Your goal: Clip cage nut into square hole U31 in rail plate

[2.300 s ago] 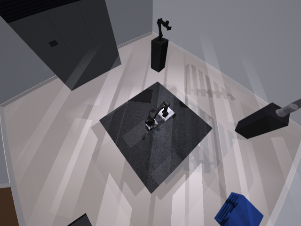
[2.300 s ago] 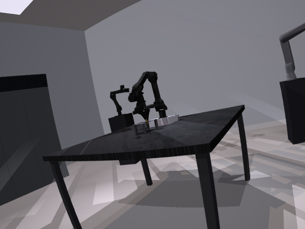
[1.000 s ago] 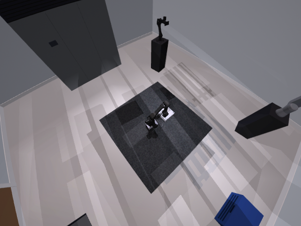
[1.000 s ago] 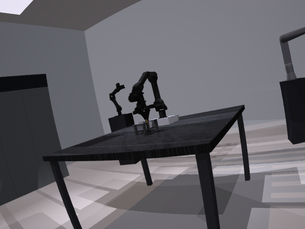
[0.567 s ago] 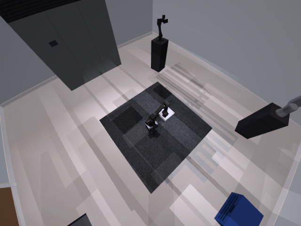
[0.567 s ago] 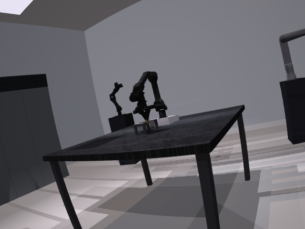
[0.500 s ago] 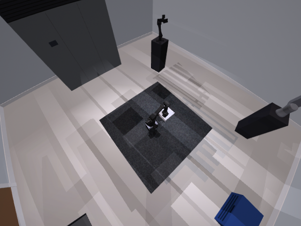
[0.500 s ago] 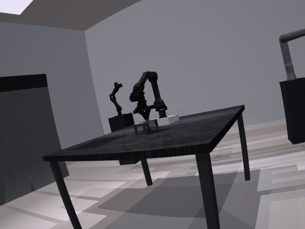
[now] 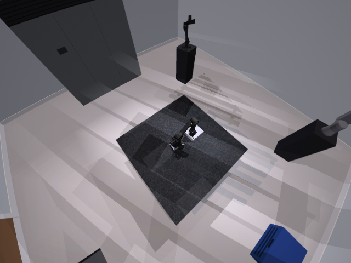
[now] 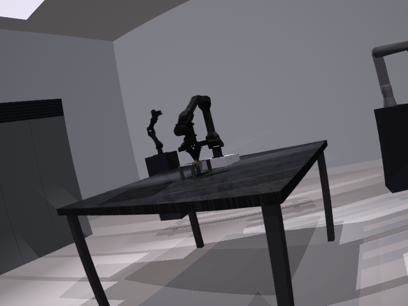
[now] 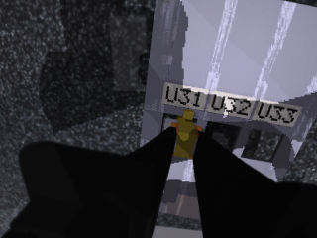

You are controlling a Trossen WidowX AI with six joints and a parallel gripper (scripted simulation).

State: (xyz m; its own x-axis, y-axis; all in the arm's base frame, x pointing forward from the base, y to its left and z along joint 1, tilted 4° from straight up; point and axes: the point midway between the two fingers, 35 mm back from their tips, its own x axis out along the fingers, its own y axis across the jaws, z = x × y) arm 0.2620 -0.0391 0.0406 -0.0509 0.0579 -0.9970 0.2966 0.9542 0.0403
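The yellow cage nut lies 1 cm below my gripper tip.
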